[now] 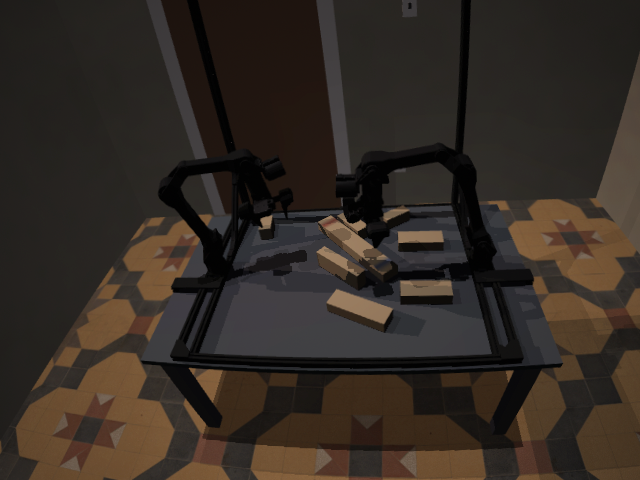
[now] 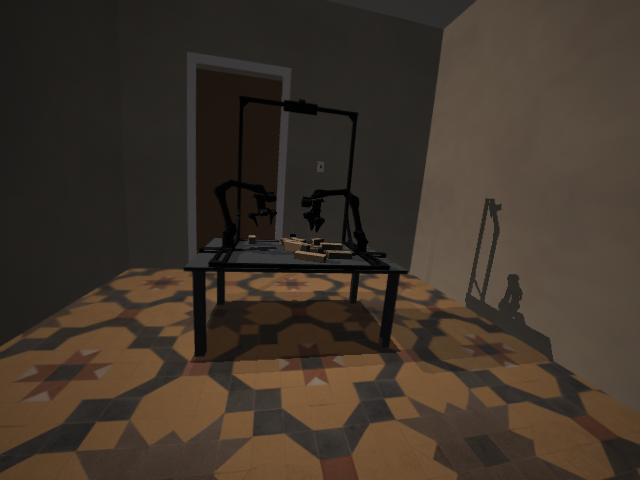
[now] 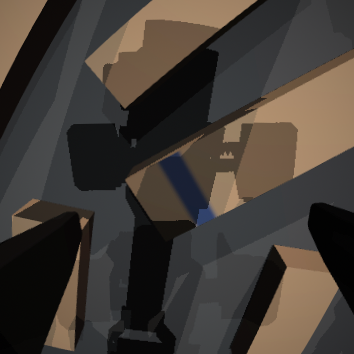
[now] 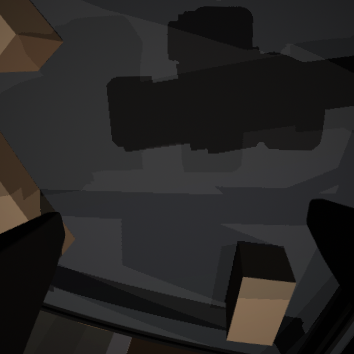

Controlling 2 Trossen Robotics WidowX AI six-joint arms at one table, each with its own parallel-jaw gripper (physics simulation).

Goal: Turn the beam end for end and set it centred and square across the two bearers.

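Frame: origin at the left arm's base, x ahead, y left, z up, level; metres.
Seen in the pictures: left gripper, between the fingertips: [image 1: 372, 239] [image 2: 313, 231] [image 3: 196, 219]; right gripper, between the fingertips: [image 1: 274, 222] [image 2: 264, 226] [image 4: 187, 217]; left arm's base, origin of its link: [image 1: 481, 261] [image 2: 361, 250]; right arm's base, origin of its link: [image 1: 217, 269] [image 2: 227, 246].
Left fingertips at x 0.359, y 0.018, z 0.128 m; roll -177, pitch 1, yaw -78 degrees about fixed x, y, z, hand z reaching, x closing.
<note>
Offsets run from my left fingertips to a thing's top centre. "pt": to the spot under its first point.
The long pale wooden beam {dx +0.067, dy -0.124, dz -0.109 m} [image 1: 351, 241] [image 3: 320, 117] lies slanted near the table's middle. Its red band {pt dx +0.165, dy -0.238, dz -0.110 m} [image 1: 329, 223] is at the far left end and its blue band {pt dx -0.032, dy +0.003, dz -0.109 m} [image 1: 383, 265] [image 3: 187, 187] at the near right end. Two short blocks {dx -0.167, dy -0.138, dz -0.109 m} [image 1: 420, 240] {dx -0.160, dy +0.109, dz -0.109 m} [image 1: 426, 291] lie roughly parallel at the right; I cannot tell which blocks are the bearers. What supports the beam is unclear. My left gripper [image 1: 378, 240] [image 2: 315, 226] [image 3: 196, 219] is open and empty, above the beam's blue-band half. My right gripper [image 1: 265, 213] [image 2: 263, 222] [image 4: 187, 217] is open and empty at the back left.
A block {dx +0.109, dy +0.000, dz -0.084 m} [image 1: 340, 266] [image 3: 165, 60] lies close alongside the beam, another block {dx +0.043, dy +0.173, dz -0.109 m} [image 1: 359, 309] in front. Two blocks [image 1: 353, 223] {dx -0.085, dy -0.281, dz -0.103 m} [image 1: 396, 217] lie behind. A block {dx +0.416, dy -0.247, dz -0.097 m} [image 1: 266, 227] [image 4: 262, 310] stands below my right gripper. Black rails [image 1: 336, 359] frame the table.
</note>
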